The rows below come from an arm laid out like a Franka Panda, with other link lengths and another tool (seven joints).
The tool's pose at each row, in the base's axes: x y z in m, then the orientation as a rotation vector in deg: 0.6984 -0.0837 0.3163 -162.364 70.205 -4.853; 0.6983 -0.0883 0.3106 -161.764 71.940 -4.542; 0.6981 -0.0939 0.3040 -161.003 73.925 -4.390; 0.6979 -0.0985 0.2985 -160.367 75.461 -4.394; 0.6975 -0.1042 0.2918 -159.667 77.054 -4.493; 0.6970 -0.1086 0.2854 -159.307 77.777 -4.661; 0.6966 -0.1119 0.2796 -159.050 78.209 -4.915; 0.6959 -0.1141 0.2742 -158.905 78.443 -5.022; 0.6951 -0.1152 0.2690 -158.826 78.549 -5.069; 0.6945 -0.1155 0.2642 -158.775 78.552 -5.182; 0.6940 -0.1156 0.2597 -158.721 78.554 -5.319; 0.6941 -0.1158 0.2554 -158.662 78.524 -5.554; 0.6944 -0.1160 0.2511 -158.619 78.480 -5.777; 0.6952 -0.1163 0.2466 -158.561 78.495 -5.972; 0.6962 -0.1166 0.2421 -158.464 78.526 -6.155
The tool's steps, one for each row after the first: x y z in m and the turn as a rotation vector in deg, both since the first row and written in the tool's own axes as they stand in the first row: 0.0031 0.0036 0.0056 -0.226 -0.090 1.185; 0.0069 0.0081 0.0120 -0.395 -0.086 2.556; 0.0099 0.0117 0.0173 -0.474 -0.018 3.626; 0.0136 0.0164 0.0238 -0.515 0.102 4.746; 0.0163 0.0202 0.0300 -0.476 0.219 5.265; 0.0183 0.0232 0.0357 -0.383 0.369 5.584; 0.0192 0.0256 0.0410 -0.336 0.429 5.760; 0.0193 0.0273 0.0461 -0.304 0.452 5.844; 0.0190 0.0283 0.0508 -0.237 0.504 5.859; 0.0186 0.0290 0.0553 -0.162 0.569 5.874; 0.0187 0.0294 0.0596 -0.047 0.686 5.871; 0.0189 0.0296 0.0639 0.058 0.799 5.855; 0.0195 0.0295 0.0684 0.143 0.901 5.878; 0.0203 0.0293 0.0729 0.252 0.986 5.922
